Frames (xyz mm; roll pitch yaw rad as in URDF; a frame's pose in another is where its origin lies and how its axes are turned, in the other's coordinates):
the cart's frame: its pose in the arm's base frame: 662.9 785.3 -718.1 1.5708 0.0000 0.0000
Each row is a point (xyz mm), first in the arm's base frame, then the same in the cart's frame.
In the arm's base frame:
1: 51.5 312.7 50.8
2: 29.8 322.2 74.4
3: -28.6 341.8 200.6
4: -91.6 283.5 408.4
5: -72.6 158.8 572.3
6: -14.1 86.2 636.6
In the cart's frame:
1: -611.4 768.9 472.6
2: -633.1 792.5 463.1
3: -691.5 918.7 443.5
4: -754.5 1126.5 501.8
5: -735.5 1290.4 626.5
6: -677.0 1354.7 699.1

